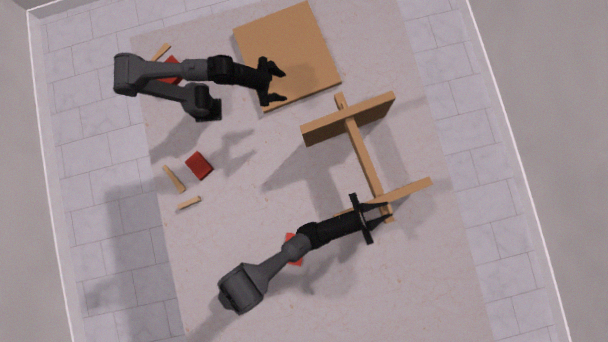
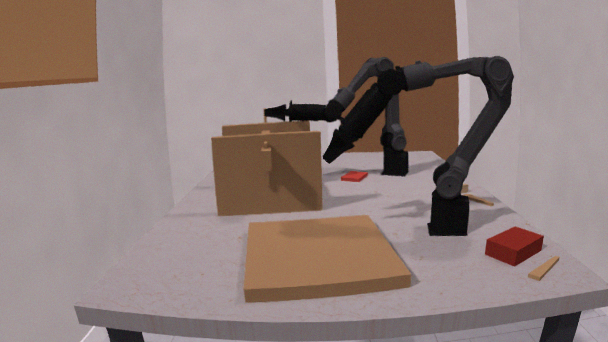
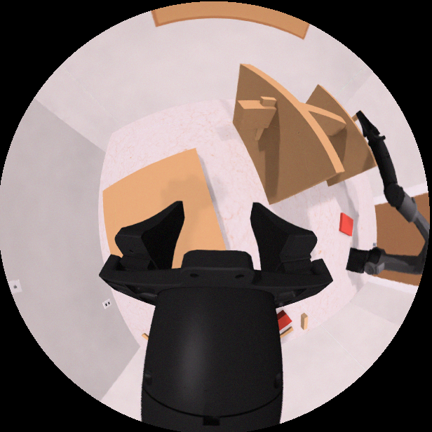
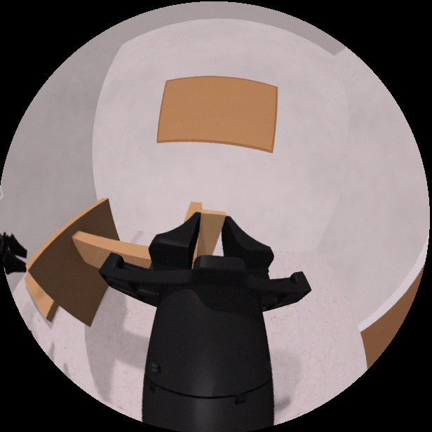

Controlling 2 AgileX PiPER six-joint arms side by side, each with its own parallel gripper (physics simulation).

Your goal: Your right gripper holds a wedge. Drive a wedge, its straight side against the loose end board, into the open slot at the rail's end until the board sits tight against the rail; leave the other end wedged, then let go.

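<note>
My right gripper (image 1: 389, 209) (image 2: 266, 112) (image 4: 211, 221) is shut on a tan wedge (image 4: 212, 231) (image 2: 265, 119), held upright over the rail's near end, outside the loose end board (image 1: 415, 188) (image 4: 196, 206). The fingers hide whether its lower tip is in the slot. The rail (image 1: 364, 155) (image 3: 325, 118) (image 4: 112, 246) runs to the other end board (image 1: 320, 131) (image 2: 295, 175) (image 3: 287, 150) (image 4: 75, 265). There a wedge (image 3: 268, 101) passes through the rail's protruding end (image 3: 255, 112). My left gripper (image 1: 285, 87) (image 2: 327, 159) (image 3: 217, 209) is open and empty, above the flat board.
The flat square board (image 1: 290, 40) (image 2: 320, 250) (image 3: 145, 185) lies on the table near the left arm. Red blocks (image 1: 199, 165) (image 2: 515, 245) (image 3: 346, 224) and loose wooden pieces (image 1: 174, 179) (image 2: 544, 268) lie around the arm bases.
</note>
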